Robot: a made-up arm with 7 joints.
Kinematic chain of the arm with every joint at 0, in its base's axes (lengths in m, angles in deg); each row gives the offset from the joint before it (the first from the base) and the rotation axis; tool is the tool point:
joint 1: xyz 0 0 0.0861 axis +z
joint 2: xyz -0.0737 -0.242 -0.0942 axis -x
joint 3: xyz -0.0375 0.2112 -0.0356 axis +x
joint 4: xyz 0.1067 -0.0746 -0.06 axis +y
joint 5: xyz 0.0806 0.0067 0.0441 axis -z
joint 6: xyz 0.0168 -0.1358 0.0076 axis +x
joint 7: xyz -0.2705 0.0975 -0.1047 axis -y
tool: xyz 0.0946 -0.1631 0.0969
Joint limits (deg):
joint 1: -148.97..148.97
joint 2: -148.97..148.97
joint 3: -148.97..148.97
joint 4: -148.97..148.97
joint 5: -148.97..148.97
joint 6: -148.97..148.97
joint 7: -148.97..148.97
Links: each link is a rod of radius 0.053 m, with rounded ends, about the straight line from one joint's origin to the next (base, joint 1, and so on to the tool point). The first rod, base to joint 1, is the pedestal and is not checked.
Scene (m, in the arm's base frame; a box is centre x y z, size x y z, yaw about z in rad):
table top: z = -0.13
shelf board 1: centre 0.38 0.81 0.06 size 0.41 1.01 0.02 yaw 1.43
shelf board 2: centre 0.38 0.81 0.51 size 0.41 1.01 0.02 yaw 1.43
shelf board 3: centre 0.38 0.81 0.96 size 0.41 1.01 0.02 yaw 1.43
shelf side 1: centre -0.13 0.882 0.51 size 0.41 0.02 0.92 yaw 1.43
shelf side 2: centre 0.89 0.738 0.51 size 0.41 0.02 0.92 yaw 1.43
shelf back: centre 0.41 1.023 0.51 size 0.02 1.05 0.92 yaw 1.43
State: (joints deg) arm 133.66 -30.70 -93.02 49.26 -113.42 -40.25 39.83
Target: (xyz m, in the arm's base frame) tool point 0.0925 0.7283 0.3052
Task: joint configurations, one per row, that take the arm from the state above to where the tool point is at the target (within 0.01 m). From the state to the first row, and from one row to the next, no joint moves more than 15 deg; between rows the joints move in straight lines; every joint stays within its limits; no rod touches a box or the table.
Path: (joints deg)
1: 136.72 -43.42 -102.55 48.45 -111.05 -40.17 51.44
2: 139.78 -56.14 -112.07 47.64 -108.69 -40.10 63.04
3: 142.85 -68.85 -121.60 46.83 -106.32 -40.02 74.65
4: 145.91 -81.57 -131.12 46.02 -103.96 -39.94 86.26
5: 148.97 -94.29 -140.65 45.21 -101.59 -39.86 97.87

